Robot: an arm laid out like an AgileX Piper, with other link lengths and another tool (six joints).
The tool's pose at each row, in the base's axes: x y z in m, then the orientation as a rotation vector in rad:
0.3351, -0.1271, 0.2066, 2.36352, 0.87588, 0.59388
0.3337, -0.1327, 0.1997, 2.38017, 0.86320, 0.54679
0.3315, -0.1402, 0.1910, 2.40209, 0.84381, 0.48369
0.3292, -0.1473, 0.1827, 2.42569, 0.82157, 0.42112
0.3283, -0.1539, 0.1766, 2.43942, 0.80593, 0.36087
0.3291, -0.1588, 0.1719, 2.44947, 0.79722, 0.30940
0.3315, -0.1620, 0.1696, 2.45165, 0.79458, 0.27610
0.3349, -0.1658, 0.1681, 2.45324, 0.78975, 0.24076
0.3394, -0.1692, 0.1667, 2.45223, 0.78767, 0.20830
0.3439, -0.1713, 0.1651, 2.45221, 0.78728, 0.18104
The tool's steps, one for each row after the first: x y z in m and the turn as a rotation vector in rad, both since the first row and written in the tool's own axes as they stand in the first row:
-0.0063, -0.0013, 0.0063, 0.01313, -0.03586, 0.00288
-0.0148, -0.0030, 0.0141, 0.03059, -0.08419, 0.00829
-0.0231, -0.0046, 0.0215, 0.04968, -0.13227, 0.01655
-0.0295, -0.0046, 0.0278, 0.06370, -0.17745, 0.01769
-0.0334, -0.0040, 0.0334, 0.07691, -0.21456, 0.01541
-0.0344, -0.0023, 0.0376, 0.08323, -0.23815, 0.01046
-0.0350, 0.0007, 0.0419, 0.08890, -0.26382, 0.00620
-0.0345, 0.0040, 0.0466, 0.09317, -0.28699, -0.00008
-0.0332, 0.0064, 0.0511, 0.09823, -0.30586, -0.00579

